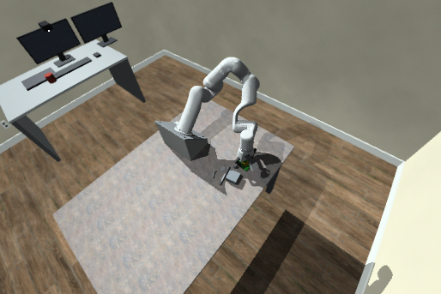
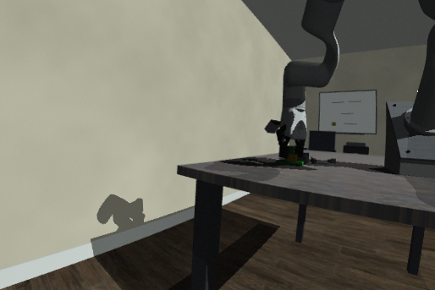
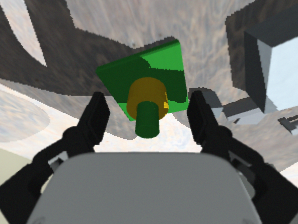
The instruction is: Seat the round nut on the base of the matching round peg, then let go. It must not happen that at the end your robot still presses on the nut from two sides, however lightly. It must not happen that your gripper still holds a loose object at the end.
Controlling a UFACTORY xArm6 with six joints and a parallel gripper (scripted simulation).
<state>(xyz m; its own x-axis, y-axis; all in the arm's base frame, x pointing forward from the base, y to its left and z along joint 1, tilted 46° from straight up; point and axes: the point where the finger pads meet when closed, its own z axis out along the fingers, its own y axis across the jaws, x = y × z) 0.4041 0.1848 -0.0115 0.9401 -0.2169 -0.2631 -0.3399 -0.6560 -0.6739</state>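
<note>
Now: hand 13 cm to the left of the grey block and 1 cm above it.
</note>
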